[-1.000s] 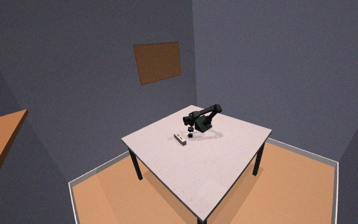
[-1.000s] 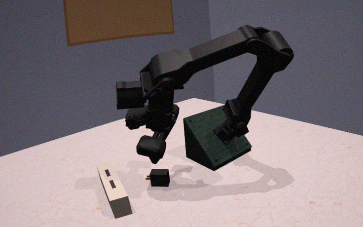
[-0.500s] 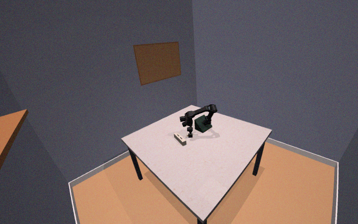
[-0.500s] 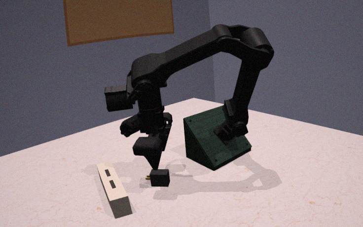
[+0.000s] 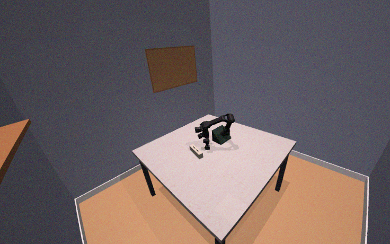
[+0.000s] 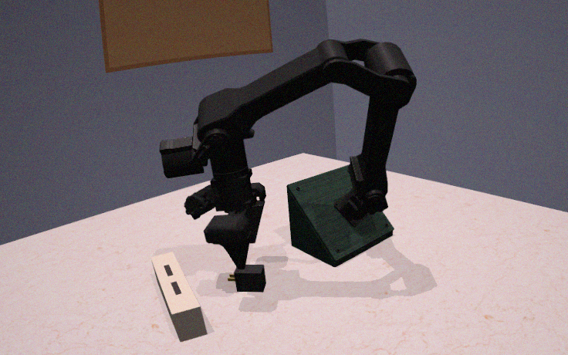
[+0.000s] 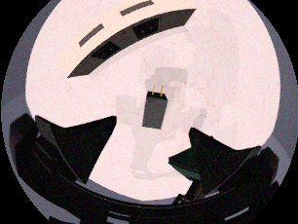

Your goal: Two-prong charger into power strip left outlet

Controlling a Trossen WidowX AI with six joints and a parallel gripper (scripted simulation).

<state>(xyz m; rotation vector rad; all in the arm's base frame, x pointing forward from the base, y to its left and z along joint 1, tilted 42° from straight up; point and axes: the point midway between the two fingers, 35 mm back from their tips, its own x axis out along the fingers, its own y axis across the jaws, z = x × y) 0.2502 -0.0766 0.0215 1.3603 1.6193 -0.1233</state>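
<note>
My gripper tip is now 10 mm short of the charger, 10 mm to the left of it and 50 mm above it.
</note>
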